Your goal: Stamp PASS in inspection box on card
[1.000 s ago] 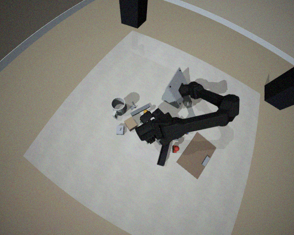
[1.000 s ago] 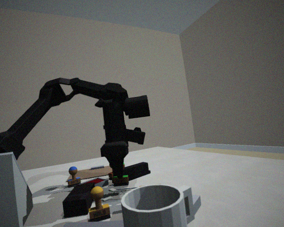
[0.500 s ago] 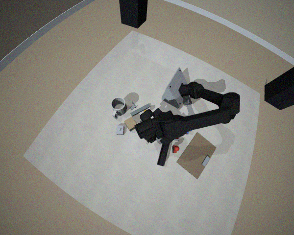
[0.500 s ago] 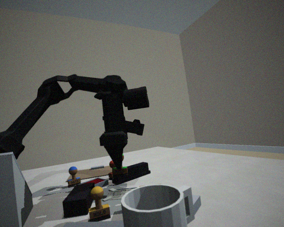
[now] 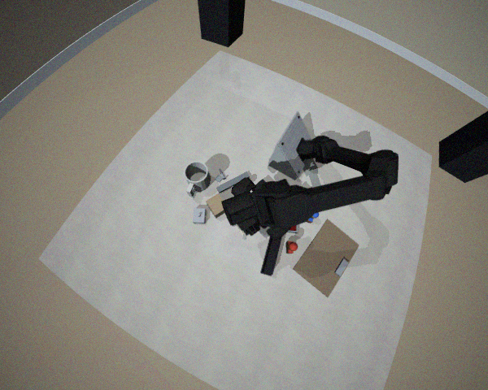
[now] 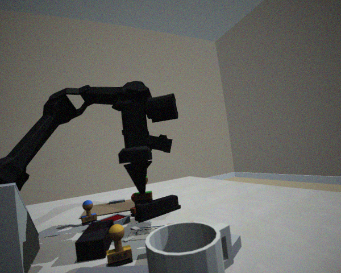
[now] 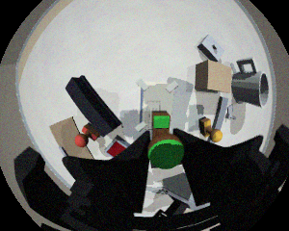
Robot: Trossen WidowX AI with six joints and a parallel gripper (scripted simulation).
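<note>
Now: the yellow-knobbed stamp 80 mm behind my gripper tip, 90 mm to the right of it and 70 mm below it. Also, from my gripper tip: card (10 mm ahead, 90 mm below); black block (110 mm behind, 70 mm below); green-knobbed stamp (right at my gripper tip).
</note>
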